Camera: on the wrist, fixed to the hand. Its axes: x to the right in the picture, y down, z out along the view.
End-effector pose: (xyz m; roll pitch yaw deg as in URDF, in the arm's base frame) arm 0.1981 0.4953 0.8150 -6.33 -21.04 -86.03
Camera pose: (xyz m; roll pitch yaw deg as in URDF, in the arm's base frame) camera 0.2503 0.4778 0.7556 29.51 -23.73 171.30
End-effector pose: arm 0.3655 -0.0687 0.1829 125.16 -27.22 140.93
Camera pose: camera 0.3865 -0.1031 0.2531 123.73 61.44 173.36
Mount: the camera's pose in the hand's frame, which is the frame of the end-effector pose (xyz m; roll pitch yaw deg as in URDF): -0.0017 0.0575 -0.0570 6.13 -20.27 -92.62
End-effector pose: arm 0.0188 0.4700 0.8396 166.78 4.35 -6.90
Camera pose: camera 0.0171 0.4269 0.9082 -167.96 33.14 88.90
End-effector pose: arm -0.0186 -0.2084 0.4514 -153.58 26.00 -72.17
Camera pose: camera -0.0888 -0.2411 0.4750 -148.88 -6.59 17.36
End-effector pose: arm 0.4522 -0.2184 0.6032 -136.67 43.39 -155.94
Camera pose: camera 0.4191 -0.1446 0.6058 -129.55 -18.28 -80.42
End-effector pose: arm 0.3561 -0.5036 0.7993 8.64 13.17 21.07
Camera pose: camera 0.3209 -0.4471 0.7532 -7.72 -11.90 -68.68
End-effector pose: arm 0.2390 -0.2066 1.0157 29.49 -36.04 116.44
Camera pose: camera 0.1641 -0.2314 0.9975 41.33 8.88 29.88
